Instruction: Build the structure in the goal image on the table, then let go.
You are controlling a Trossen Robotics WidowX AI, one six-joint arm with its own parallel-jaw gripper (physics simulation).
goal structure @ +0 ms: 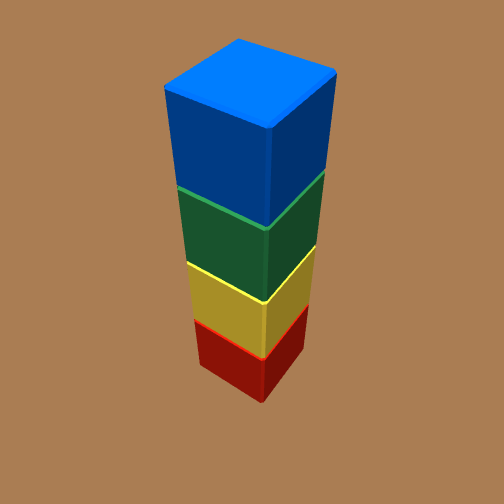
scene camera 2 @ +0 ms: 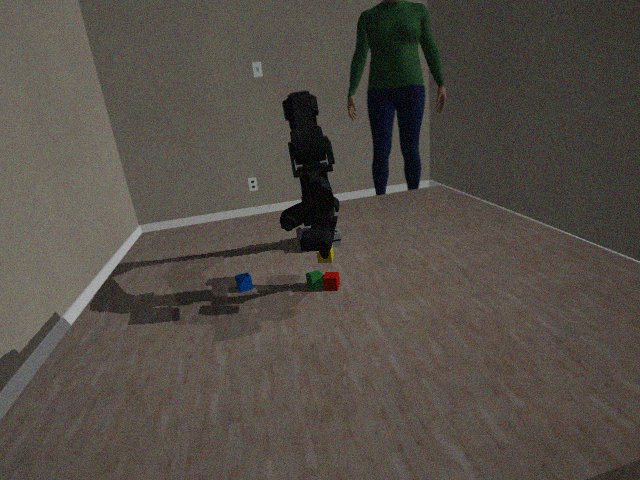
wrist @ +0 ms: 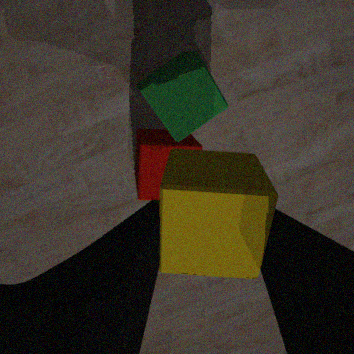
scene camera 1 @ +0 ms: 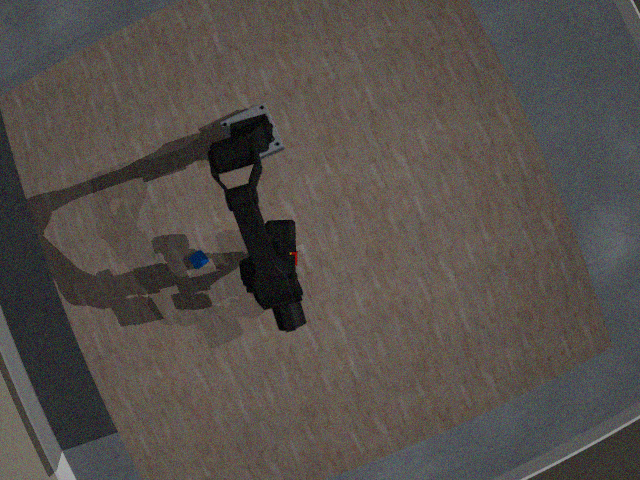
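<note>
My gripper is shut on a yellow cube, holding it raised above the wooden surface, near the red and green cubes. A red cube rests on the surface, partly hidden by the arm in scene camera 1 and by the yellow cube in the wrist view. A green cube rests turned at an angle beside the red one, touching or very close to it; the arm hides it in scene camera 1. A blue cube rests apart, left of them in both scene views.
The arm's grey base plate stands on the wooden surface, behind the cubes in scene camera 2. Arm shadows fall around the blue cube. A person in a green top stands at the back by the wall.
</note>
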